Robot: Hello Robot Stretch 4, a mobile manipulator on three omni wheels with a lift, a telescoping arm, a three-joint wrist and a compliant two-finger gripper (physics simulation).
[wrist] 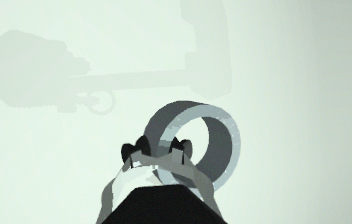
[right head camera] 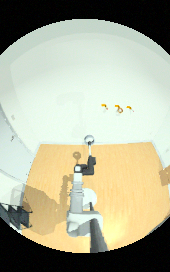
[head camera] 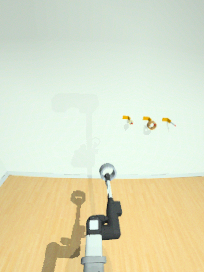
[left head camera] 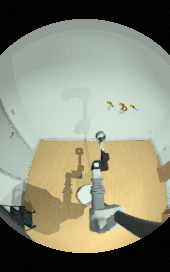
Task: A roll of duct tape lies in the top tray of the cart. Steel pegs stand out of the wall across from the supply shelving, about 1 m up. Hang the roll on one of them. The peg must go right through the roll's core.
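Where they show: gripper, fingertip midpoint: (wrist: pixel 157 147) (right head camera: pixel 88 141) (head camera: pixel 107 174) (left head camera: pixel 99 137); robot's base, origin of the base link: (right head camera: pixel 84 197) (left head camera: pixel 88 193).
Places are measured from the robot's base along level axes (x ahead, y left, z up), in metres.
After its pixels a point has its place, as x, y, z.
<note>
The grey tape roll (head camera: pixel 107 165) {0.580, -0.078, 1.037} (left head camera: pixel 97 135) {0.555, -0.049, 1.016} (right head camera: pixel 89 136) {0.573, -0.088, 1.034} (wrist: pixel 160 120) {0.556, -0.049, 0.954} is held out in front of the wall, its round opening showing in the wrist view. My gripper (head camera: pixel 107 176) {0.583, -0.082, 0.949} (wrist: pixel 157 147) {0.583, -0.082, 0.949} is shut on the roll's wall, one dark fingertip outside and the other inside the core. Three pegs with orange mounts stand on the wall, up and to the right of the roll in the head view: the left peg (head camera: pixel 130 121) {1.195, -0.381, 1.061} carries a small item, the middle peg carries an orange-brown ring (head camera: pixel 151 129) {1.183, -0.639, 0.978}, and the right peg (head camera: pixel 171 123) looks bare. The pegs do not show in the wrist view.
The wall (head camera: pixel 50 70) {1.347, 0.447, 1.520} meets the wooden floor (head camera: pixel 160 220) {0.638, -0.845, -0.027} beyond the gripper. A dark tiered frame stands at the lower left in the left and right head views. A brown box (left head camera: pixel 164 172) {-0.037, -1.978, 0.225} (right head camera: pixel 165 175) {-0.018, -1.971, 0.194} shows at the right edge. Arm shadows fall on wall and floor.
</note>
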